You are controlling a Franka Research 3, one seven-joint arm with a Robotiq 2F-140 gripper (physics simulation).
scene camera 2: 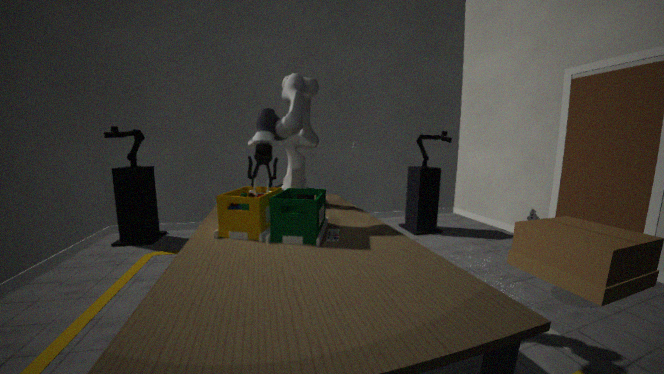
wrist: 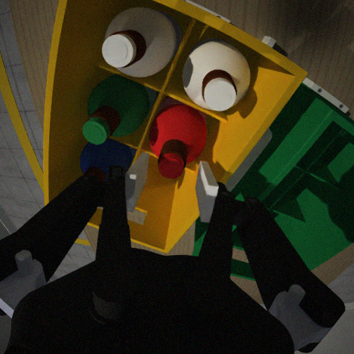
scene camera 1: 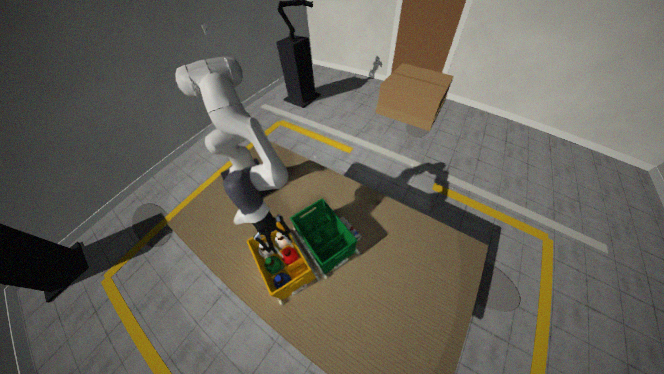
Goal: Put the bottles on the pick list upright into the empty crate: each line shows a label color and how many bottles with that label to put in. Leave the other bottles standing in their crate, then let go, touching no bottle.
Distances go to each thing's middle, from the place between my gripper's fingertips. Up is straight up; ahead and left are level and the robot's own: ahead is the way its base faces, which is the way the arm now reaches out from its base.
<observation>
Now: the red bottle point(wrist: 177, 135) 8 cm below my hand. Also, from my hand: green bottle point(wrist: 116, 106): 8 cm to the right, 8 cm below, 4 cm behind; blue bottle point(wrist: 94, 158): 11 cm to the right, 8 cm below, 5 cm ahead.
</observation>
